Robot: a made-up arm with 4 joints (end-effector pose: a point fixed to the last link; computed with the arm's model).
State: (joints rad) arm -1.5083 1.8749 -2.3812 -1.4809
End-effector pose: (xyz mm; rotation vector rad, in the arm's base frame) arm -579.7 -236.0 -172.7 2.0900 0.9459 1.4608
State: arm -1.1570 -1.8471 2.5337 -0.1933
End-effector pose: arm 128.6 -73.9 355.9 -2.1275 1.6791 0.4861
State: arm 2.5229 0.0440 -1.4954 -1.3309
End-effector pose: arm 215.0 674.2 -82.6 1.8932 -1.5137 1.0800
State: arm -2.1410 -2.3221 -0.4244 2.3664
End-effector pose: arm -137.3 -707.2 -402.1 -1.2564 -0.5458 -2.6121
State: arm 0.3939 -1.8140 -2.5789 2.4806
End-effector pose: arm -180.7 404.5 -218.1 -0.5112 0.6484 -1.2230
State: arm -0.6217 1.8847 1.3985 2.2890
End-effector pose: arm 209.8 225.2 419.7 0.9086 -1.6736 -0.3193
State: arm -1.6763 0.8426 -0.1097 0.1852
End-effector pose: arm -176.6 -276.9 30.0 1.7795 0.7502 -0.6362
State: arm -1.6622 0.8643 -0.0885 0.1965
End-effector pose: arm -172.9 -274.1 39.8 1.7632 0.7401 -0.6789
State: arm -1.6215 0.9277 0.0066 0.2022
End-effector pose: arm -167.5 -256.6 61.2 1.6725 0.6851 -0.8083
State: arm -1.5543 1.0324 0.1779 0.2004
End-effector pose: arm -158.1 -222.5 86.5 1.4871 0.5773 -1.0058
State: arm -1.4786 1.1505 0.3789 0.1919
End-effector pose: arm -146.3 -182.9 100.8 1.2424 0.4447 -1.1966
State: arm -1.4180 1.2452 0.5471 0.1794
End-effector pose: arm -138.0 -153.1 100.9 1.0199 0.3333 -1.3236
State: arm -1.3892 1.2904 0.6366 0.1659
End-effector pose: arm -136.3 -139.5 96.0 0.8966 0.2775 -1.3760
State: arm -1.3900 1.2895 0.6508 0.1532
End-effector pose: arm -139.6 -137.8 92.0 0.8774 0.2741 -1.3760
